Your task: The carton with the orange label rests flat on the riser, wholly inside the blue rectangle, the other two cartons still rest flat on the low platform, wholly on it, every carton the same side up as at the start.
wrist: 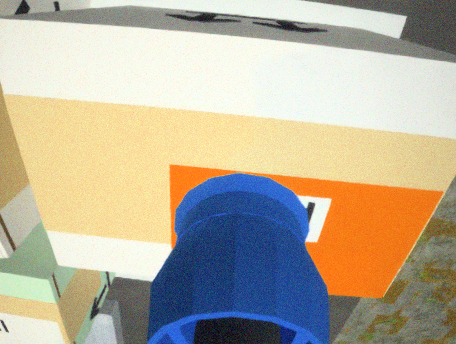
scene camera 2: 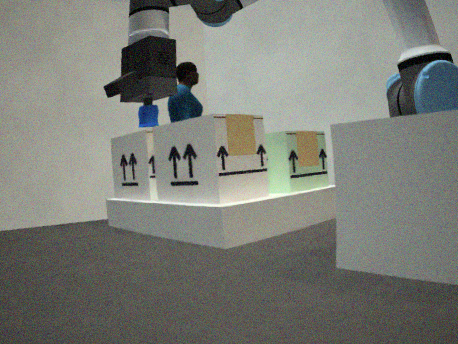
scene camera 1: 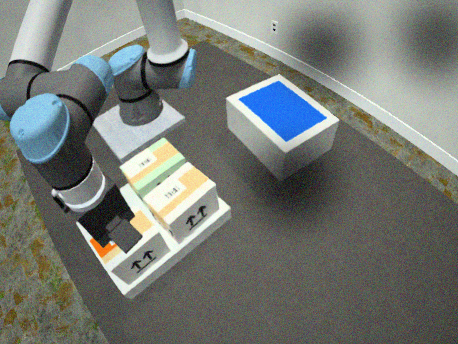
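Seen in the pictures: hand, its tool point: [wrist: 240,231] [scene camera 2: 148,126]; arm's base, origin of its link: [scene camera 1: 141,110].
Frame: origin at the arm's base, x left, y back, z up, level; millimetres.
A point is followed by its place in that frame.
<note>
The orange-label carton [scene camera 1: 150,250] {z 95, x -330, y -432 mm} [scene camera 2: 130,150] {z 107, x -345, y -429 mm} [wrist: 100,170] {z 134, x -312, y -394 mm} lies flat on the low platform [scene camera 1: 180,250] {z 24, x -278, y -450 mm} [scene camera 2: 165,217] {z 10, x -242, y -456 mm}, arrows up. My gripper, a blue suction cup [scene camera 2: 148,117] [wrist: 241,200], is over its orange label, at or close above its top; contact cannot be told. Suction looks open, holding nothing. In scene camera 1 the black tool housing hides the cup. The white carton [scene camera 1: 182,192] {z 134, x -200, y -414 mm} [scene camera 2: 190,135] {z 112, x -188, y -451 mm} and the green carton [scene camera 1: 152,160] {z 111, x -170, y -282 mm} [scene camera 2: 277,160] {z 74, x -139, y -337 mm} [wrist: 30,285] {z 112, x -237, y -311 mm} rest flat on the platform. The riser [scene camera 1: 255,142] {z 35, x 69, y -410 mm} [scene camera 2: 395,200] {z 40, x 97, y -538 mm} bears the blue rectangle [scene camera 1: 285,110] {z 101, x 164, y -442 mm}.
The white carton stands close beside the orange-label carton. The arm's base plate [scene camera 1: 107,130] {z 1, x -130, y 32 mm} is behind the green carton. The taller riser stands apart from the platform. A person in blue [scene camera 2: 185,105] stands behind the cartons in scene camera 2.
</note>
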